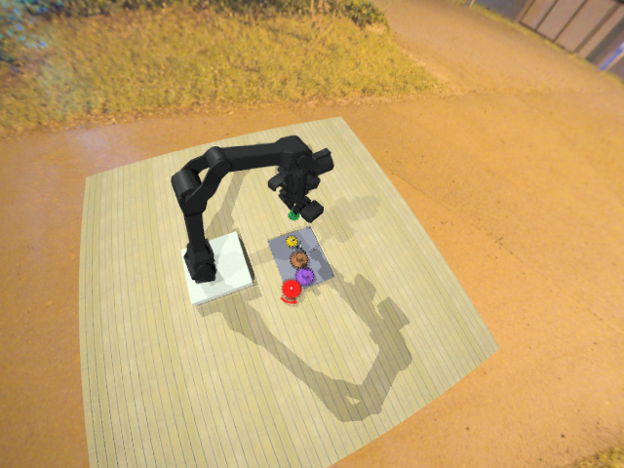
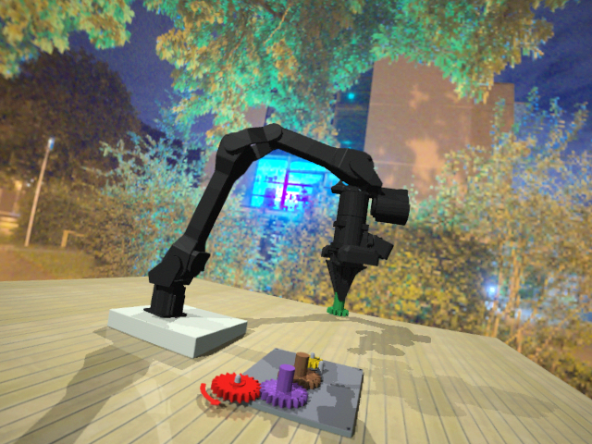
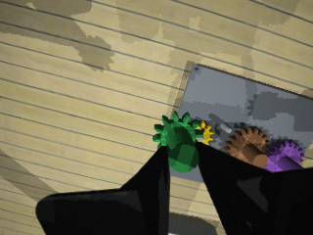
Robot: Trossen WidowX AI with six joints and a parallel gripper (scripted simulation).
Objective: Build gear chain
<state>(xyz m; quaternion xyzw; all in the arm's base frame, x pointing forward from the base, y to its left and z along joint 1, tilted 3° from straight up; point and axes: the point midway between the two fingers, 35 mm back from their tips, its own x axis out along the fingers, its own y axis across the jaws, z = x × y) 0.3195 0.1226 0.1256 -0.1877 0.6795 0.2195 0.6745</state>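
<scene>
The yellow gear lies 1 cm behind my gripper tip, 5 cm to the right of it and 11 cm below it. Round my gripper tip: purple gear (1 cm ahead, 19 cm to the right, 10 cm below); green gear (1 cm below); brown gear (13 cm to the right, 10 cm below).
</scene>
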